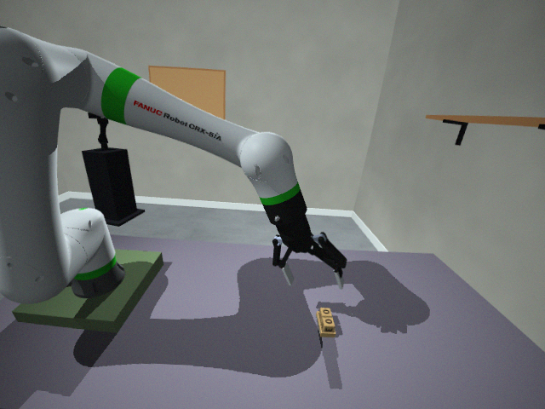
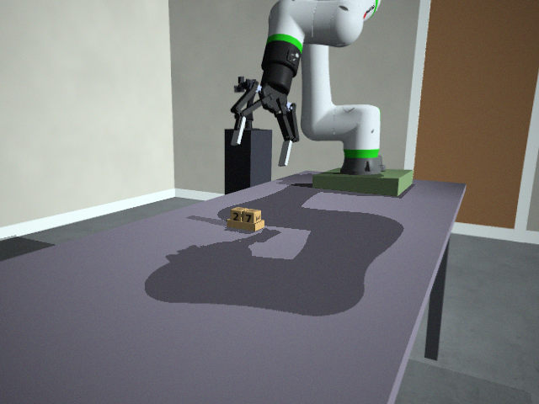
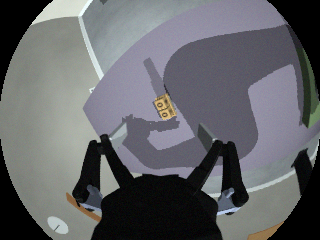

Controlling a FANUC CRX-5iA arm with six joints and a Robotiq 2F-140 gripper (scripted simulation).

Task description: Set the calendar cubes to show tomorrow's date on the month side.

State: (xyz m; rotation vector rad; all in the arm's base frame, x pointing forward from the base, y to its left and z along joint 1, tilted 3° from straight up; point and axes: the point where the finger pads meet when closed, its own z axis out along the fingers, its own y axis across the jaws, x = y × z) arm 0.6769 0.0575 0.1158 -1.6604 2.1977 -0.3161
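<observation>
Now: hand 6 cm short of the wooden calendar tray, 1 cm to the right of it and 17 cm above it.
</observation>
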